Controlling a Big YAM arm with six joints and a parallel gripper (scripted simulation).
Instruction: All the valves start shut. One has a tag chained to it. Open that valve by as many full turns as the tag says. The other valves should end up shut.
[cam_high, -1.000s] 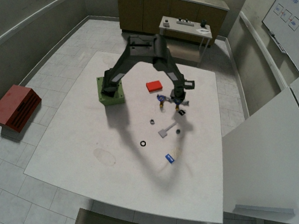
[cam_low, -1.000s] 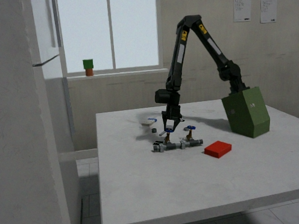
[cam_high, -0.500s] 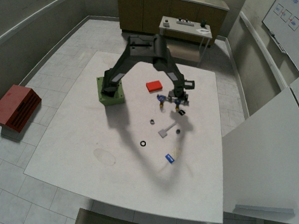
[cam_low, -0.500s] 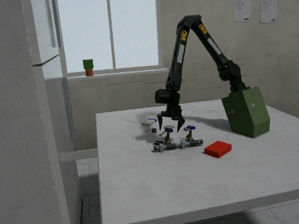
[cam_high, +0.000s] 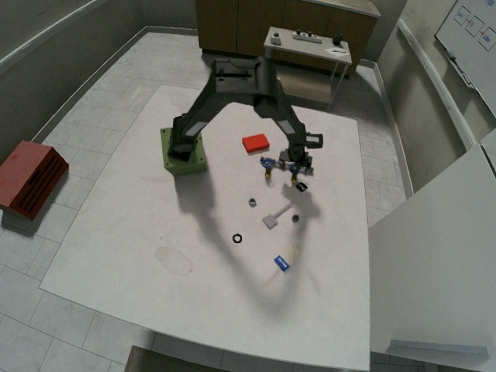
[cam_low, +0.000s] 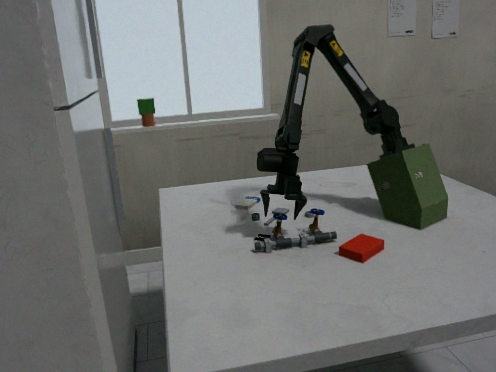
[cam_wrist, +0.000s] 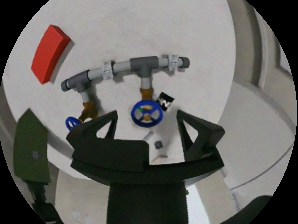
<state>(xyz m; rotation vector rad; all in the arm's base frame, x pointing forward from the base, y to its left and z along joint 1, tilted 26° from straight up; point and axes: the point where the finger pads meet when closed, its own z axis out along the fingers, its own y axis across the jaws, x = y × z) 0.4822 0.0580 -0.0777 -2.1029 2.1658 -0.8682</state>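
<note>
Now: hand 5 cm short of the small black tag, 3 cm to the left of it and 8 cm above it. Also, from my hand: grey paddle-shaped tool: 5 cm behind, 20 cm to the right, 8 cm below; then red block: 20 cm behind, 17 cm to the left, 7 cm below; then blue card: 2 cm ahead, 37 cm to the right, 8 cm below.
</note>
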